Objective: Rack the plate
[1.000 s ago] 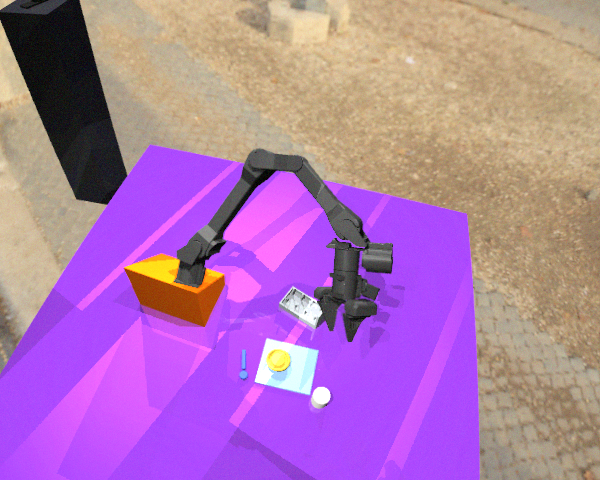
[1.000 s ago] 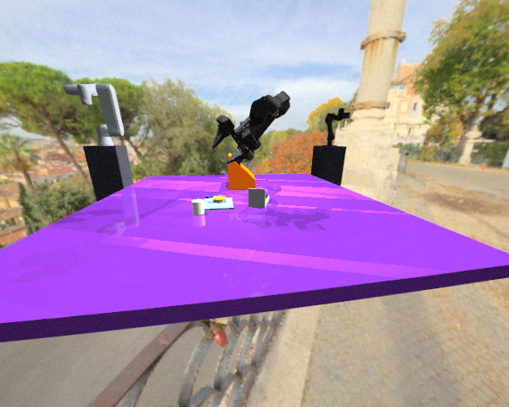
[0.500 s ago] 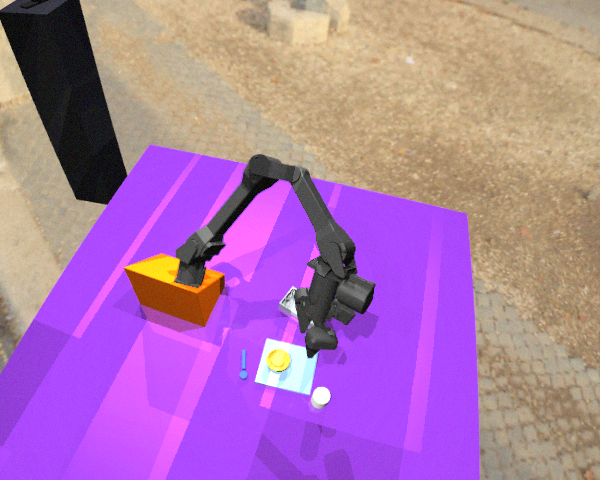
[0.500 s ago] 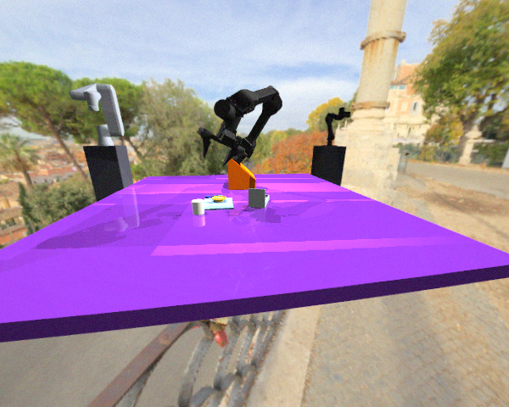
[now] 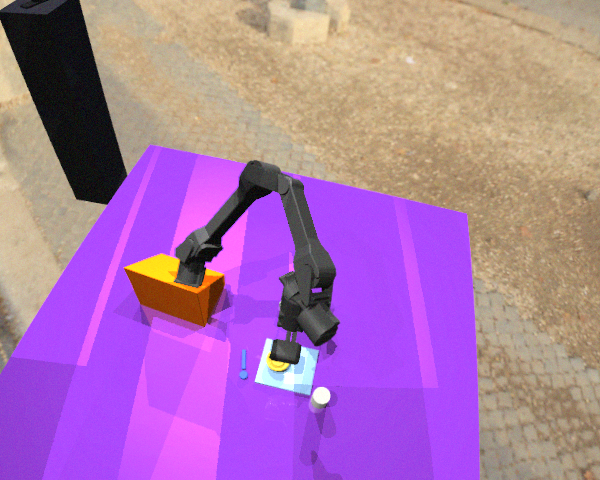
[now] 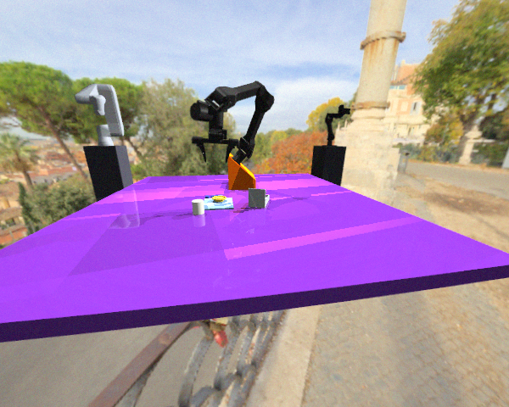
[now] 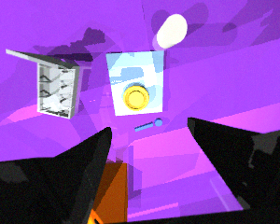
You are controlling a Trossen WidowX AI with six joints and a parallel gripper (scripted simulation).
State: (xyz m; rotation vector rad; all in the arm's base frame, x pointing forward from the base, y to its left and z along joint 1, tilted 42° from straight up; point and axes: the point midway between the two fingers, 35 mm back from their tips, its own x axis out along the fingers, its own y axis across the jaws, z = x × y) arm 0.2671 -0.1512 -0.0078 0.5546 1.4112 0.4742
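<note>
The yellow plate is 16 cm below my gripper tip, 1 cm to the left of it and 1 cm behind it. Round my gripper tip: white cup 15 cm below, 11 cm ahead, 8 cm to the right; then blue spoon 17 cm below, 10 cm behind, 2 cm to the right; then light blue mat 18 cm below, 2 cm ahead.
</note>
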